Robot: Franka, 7 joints.
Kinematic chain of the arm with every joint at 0, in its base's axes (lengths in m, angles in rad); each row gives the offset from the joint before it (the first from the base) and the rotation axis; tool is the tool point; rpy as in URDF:
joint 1: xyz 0 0 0.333 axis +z
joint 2: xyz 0 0 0 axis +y
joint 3: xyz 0 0 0.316 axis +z
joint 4: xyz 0.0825 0 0 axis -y
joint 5: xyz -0.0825 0 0.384 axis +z
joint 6: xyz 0 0 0 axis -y
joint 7: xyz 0.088 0 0 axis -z
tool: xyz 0 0 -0.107 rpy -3.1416 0 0
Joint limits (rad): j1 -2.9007..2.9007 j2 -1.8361..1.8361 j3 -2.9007..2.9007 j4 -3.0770..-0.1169 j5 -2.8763..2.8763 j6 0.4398..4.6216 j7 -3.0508..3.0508
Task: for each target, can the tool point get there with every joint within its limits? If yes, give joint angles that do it. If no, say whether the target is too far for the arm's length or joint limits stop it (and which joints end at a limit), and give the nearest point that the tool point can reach.
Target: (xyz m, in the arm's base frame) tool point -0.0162 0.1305 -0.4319
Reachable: no: joint limits stop it (at a limit: joint 2) | nearest point -0.0189 0.1523 -0.3447 | short by 0.090 m
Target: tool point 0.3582 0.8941 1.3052
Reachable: no: too far | nearest point 0.2245 0.5605 0.9424 | short by 0.511 m
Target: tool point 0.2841 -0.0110 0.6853
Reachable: yes | joints 1.0886 -1.3708 -0.6923 -2.6726 -0.4518 3.1358 1.2673
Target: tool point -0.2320 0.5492 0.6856
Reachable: yes | joints -2.0710 -0.6538 -1.9947 -1.4746 -1.0413 3.9633 1.0346
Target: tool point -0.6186 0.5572 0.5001
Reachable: yes | joints -0.9201 -1.1846 -2.2335 -0.3773 -0.8888 2.2118 -1.5677
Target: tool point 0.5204 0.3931 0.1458
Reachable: yes | joints -1.7186 -1.4571 1.8001 -1.5606 -1.2803 3.7769 0.6687
